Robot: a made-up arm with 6 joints.
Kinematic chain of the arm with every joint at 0, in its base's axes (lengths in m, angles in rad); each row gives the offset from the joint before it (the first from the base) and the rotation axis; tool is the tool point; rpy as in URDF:
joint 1: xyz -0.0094 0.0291 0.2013 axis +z
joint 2: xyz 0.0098 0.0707 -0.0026 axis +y
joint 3: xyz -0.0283 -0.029 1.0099 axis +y
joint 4: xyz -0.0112 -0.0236 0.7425 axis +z
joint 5: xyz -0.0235 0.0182 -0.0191 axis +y
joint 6: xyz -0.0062 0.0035 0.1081 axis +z
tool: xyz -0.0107 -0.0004 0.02 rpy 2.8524 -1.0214 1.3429
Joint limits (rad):
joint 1: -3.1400..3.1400
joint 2: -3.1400..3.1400
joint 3: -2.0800..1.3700
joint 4: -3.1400..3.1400
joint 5: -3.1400..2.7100
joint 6: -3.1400..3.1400
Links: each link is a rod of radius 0.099 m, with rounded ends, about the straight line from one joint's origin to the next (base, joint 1, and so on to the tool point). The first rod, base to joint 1, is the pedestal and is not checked.
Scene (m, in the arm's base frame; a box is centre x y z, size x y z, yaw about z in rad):
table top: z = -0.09
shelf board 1: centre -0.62 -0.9 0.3 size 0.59 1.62 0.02 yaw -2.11
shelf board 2: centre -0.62 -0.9 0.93 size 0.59 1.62 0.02 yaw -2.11
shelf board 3: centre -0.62 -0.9 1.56 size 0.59 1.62 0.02 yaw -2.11
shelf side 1: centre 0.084 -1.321 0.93 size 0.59 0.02 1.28 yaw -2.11
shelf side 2: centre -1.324 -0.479 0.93 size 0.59 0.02 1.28 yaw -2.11
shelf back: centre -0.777 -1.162 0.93 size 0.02 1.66 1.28 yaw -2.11
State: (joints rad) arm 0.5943 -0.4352 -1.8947 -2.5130 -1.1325 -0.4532
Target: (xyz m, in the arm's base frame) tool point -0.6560 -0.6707 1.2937
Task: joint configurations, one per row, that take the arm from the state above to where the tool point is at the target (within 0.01 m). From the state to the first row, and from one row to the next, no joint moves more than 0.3 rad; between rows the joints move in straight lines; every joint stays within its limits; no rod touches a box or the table.
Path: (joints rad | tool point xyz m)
1: 0.5766 -0.3879 -1.9410 -2.2366 -1.2066 -0.4328 | -0.9257 -0.4245 0.6779
2: 0.5589 -0.3406 -1.9874 -1.9602 -1.2806 -0.4125 | -0.8876 -0.3456 0.6804
3: 0.5412 -0.2933 -2.0337 -1.6838 -1.3547 -0.3921 | -0.8368 -0.2741 0.6757
4: 0.5235 -0.2459 -2.0800 -1.4074 -1.4288 -0.3717 | -0.7748 -0.2132 0.6661
5: 0.5954 -0.1240 -2.0191 -1.6907 -1.3666 -0.3922 | -0.7461 -0.2692 0.8272
6: 0.6673 -0.0020 -1.9582 -1.9740 -1.3044 -0.4126 | -0.6769 -0.3093 0.9934
7: 0.7393 0.1200 -1.8972 -2.2572 -1.2422 -0.4330 | -0.5707 -0.3234 1.1527
8: 0.8112 0.2420 -1.8363 -2.5405 -1.1800 -0.4535 | -0.4366 -0.3041 1.2937
9: 0.8560 0.0400 -1.6379 -2.5647 -1.1470 -0.4564 | -0.5539 -0.4818 1.3143
10: 0.9008 -0.1620 -1.4394 -2.5890 -1.1141 -0.4594 | -0.6560 -0.6707 1.2937

